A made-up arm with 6 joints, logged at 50 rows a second.
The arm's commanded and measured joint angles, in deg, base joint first. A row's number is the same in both.
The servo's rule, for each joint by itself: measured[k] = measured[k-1] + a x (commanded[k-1-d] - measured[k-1]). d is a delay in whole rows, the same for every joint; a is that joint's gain. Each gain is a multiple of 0.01, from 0.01 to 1. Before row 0 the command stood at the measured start. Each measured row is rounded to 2 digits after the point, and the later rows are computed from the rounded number. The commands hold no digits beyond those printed.
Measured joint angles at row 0:
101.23, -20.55, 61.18, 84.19, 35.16, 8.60
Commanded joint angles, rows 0 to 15:
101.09, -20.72, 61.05, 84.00, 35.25, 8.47
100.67, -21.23, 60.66, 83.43, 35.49, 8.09
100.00, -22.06, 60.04, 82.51, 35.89, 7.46
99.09, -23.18, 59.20, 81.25, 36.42, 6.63
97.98, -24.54, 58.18, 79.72, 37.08, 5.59
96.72, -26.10, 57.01, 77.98, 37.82, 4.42
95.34, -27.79, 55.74, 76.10, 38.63, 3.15
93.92, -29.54, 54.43, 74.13, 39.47, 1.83
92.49, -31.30, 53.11, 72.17, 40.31, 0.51
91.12, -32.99, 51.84, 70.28, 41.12, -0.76
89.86, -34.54, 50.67, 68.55, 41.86, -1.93
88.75, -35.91, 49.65, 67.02, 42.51, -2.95
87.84, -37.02, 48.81, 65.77, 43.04, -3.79
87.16, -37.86, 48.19, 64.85, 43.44, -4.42
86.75, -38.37, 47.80, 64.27, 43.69, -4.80
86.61, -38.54, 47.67, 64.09, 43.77, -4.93
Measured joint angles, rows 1 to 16:
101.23, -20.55, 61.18, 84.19, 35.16, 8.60
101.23, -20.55, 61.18, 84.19, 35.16, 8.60
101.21, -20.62, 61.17, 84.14, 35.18, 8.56
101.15, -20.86, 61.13, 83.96, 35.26, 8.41
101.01, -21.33, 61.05, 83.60, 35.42, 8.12
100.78, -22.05, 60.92, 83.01, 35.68, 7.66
100.44, -23.02, 60.73, 82.19, 36.04, 7.02
99.99, -24.22, 60.47, 81.14, 36.50, 6.21
99.43, -25.61, 60.14, 79.88, 37.05, 5.26
98.77, -27.14, 59.74, 78.44, 37.68, 4.20
98.02, -28.76, 59.28, 76.87, 38.36, 3.06
97.19, -30.41, 58.76, 75.22, 39.08, 1.88
96.31, -32.02, 58.19, 73.55, 39.80, 0.70
95.40, -33.54, 57.59, 71.92, 40.50, -0.43
94.49, -34.90, 56.98, 70.38, 41.16, -1.47
93.61, -36.05, 56.36, 69.00, 41.75, -2.38
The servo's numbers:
d 2
a 0.12 0.39 0.07 0.25 0.26 0.31

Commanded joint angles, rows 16 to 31:
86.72, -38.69, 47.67, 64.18, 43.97, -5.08
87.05, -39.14, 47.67, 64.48, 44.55, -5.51
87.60, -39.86, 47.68, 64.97, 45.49, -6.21
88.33, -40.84, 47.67, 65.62, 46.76, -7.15
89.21, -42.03, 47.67, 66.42, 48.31, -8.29
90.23, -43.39, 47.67, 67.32, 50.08, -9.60
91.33, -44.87, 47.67, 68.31, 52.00, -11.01
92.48, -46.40, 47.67, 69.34, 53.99, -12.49
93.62, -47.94, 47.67, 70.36, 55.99, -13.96
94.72, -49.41, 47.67, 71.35, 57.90, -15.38
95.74, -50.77, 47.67, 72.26, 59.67, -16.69
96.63, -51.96, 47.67, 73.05, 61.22, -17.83
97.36, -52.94, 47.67, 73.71, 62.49, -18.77
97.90, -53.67, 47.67, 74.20, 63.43, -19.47
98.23, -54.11, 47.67, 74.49, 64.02, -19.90
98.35, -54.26, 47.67, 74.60, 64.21, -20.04
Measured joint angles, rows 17 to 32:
92.79, -36.95, 55.76, 67.82, 42.25, -3.13
92.05, -37.57, 55.19, 66.89, 42.65, -3.69
91.41, -38.01, 54.66, 66.21, 42.99, -4.12
90.89, -38.45, 54.17, 65.78, 43.40, -4.55
90.50, -39.00, 53.72, 65.58, 43.94, -5.06
90.24, -39.72, 53.30, 65.59, 44.67, -5.71
90.12, -40.62, 52.91, 65.80, 45.62, -6.51
90.13, -41.70, 52.54, 66.18, 46.78, -7.47
90.27, -42.94, 52.20, 66.71, 48.14, -8.57
90.54, -44.29, 51.88, 67.37, 49.66, -9.79
90.91, -45.71, 51.59, 68.12, 51.31, -11.08
91.37, -47.15, 51.32, 68.93, 53.02, -12.41
91.89, -48.56, 51.06, 69.76, 54.75, -13.74
92.46, -49.89, 50.82, 70.58, 56.43, -15.01
93.05, -51.08, 50.60, 71.36, 58.01, -16.18
93.63, -52.09, 50.39, 72.07, 59.42, -17.20

